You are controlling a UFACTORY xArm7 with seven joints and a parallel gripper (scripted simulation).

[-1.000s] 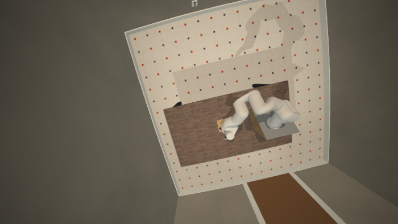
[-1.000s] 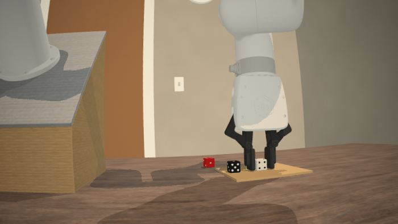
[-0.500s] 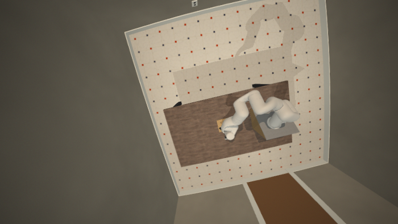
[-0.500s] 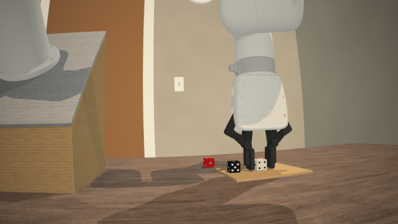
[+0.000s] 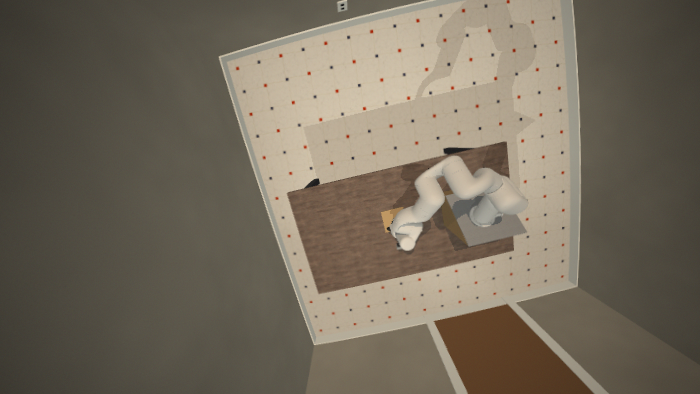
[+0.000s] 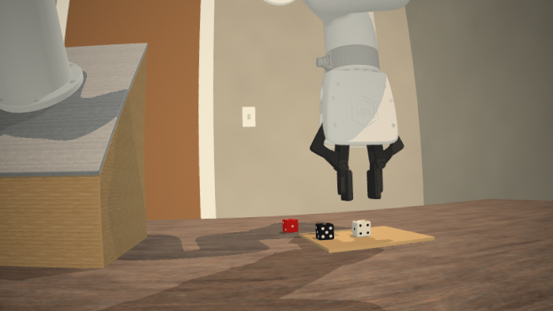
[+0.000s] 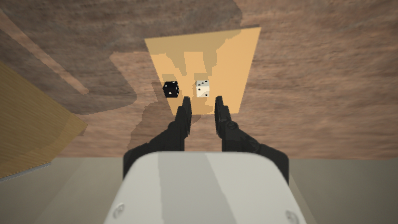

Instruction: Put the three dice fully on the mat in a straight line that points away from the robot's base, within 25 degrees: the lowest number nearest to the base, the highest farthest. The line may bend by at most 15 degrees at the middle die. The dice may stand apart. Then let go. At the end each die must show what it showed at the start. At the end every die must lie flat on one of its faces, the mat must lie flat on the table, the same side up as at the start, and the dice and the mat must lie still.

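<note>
My gripper is now 11 cm to the right of the red die, 8 cm past it and 6 cm above it. Also, from my hand: tan mat (7 cm below).
</note>
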